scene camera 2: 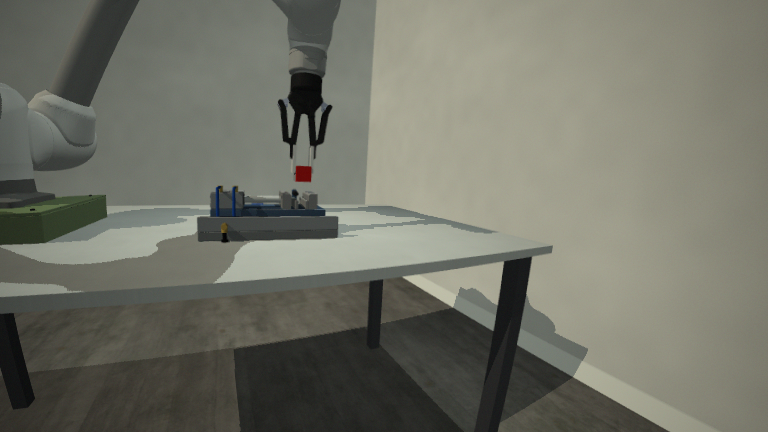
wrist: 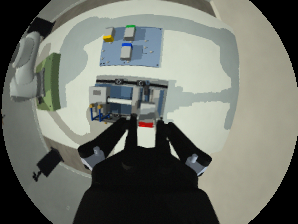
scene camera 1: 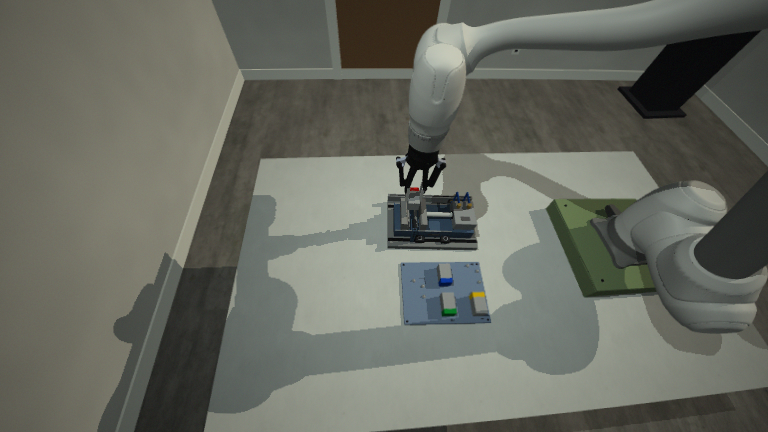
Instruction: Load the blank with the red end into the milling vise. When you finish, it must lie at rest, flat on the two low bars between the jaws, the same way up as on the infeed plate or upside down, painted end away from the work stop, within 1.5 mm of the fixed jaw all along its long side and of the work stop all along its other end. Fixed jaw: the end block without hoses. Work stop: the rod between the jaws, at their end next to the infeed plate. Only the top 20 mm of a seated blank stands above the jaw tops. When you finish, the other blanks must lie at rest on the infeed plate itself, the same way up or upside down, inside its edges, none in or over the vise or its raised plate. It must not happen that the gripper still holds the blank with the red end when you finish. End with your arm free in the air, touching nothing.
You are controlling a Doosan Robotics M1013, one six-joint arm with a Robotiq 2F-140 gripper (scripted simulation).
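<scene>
My gripper, visible in scene camera 2 (302, 172). Wrist view, gripper visible. Scene camera 1, gripper visible. On the gripper, (wrist: 92, 152) and (scene camera 1: 440, 165), same spot.
</scene>
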